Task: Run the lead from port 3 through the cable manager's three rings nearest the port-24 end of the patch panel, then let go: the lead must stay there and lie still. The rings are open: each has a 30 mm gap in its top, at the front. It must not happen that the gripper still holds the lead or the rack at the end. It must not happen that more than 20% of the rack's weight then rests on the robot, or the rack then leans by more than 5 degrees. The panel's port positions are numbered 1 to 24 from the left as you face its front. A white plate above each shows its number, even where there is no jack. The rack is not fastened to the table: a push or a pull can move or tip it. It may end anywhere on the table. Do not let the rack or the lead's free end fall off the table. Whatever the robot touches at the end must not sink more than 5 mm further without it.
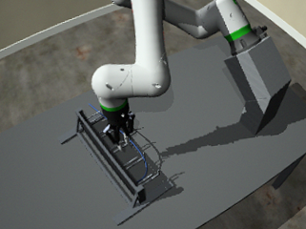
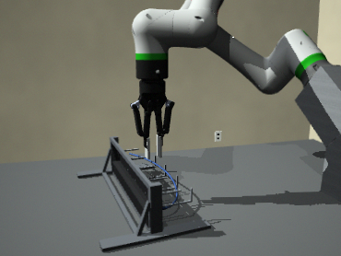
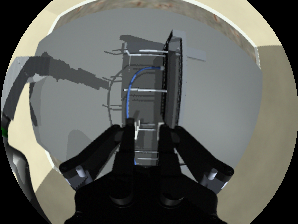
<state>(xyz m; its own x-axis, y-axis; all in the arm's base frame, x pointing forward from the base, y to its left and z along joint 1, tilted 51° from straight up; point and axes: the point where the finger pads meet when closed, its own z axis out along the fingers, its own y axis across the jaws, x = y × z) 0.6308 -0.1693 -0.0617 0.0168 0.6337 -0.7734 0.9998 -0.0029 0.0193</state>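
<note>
Right now the rack is 6 cm ahead of my hand, 5 cm to the right of it and 11 cm below it.
</note>
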